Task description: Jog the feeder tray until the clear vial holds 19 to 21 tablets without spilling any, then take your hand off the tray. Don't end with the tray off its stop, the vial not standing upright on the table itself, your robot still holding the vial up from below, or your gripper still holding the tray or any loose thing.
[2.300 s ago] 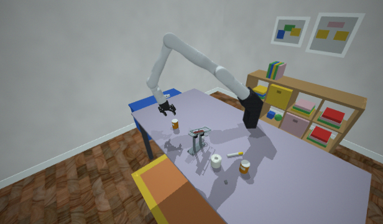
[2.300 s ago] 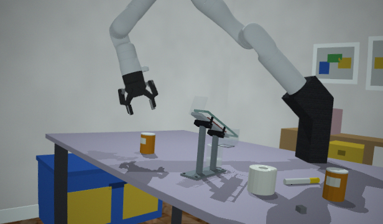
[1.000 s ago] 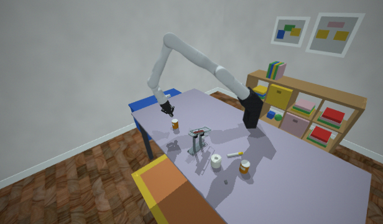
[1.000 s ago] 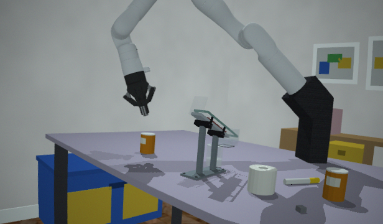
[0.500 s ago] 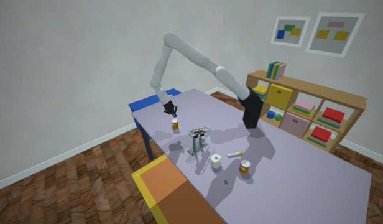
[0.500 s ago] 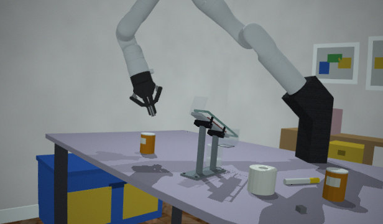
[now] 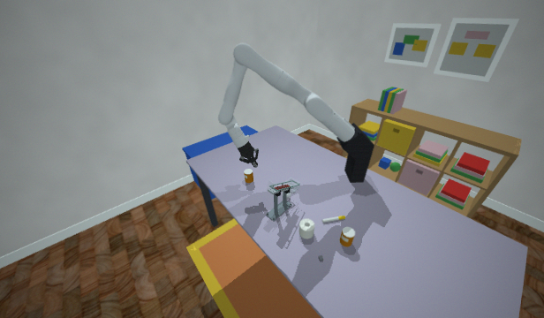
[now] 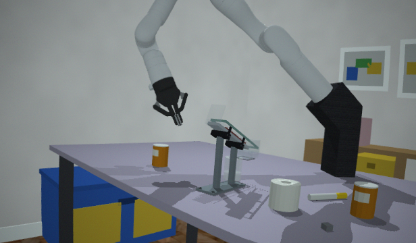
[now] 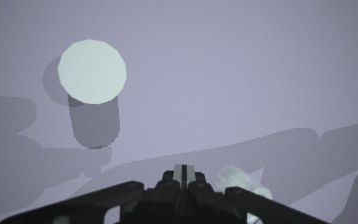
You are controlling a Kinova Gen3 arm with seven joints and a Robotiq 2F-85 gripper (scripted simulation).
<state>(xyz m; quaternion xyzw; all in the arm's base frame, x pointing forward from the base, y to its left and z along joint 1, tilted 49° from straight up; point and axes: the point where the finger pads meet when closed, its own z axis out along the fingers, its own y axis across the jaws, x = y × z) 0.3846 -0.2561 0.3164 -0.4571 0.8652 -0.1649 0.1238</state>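
Right now the clear vial is 200 mm to the left of my hand, 130 mm below it and 30 mm behind it. Round my hand: white-and-yellow marker 500 mm to the left, 160 mm below, 20 mm behind; feeder tray 220 mm to the left, 80 mm ahead, 10 mm below; white roll 410 mm to the left, 140 mm below, 140 mm ahead.
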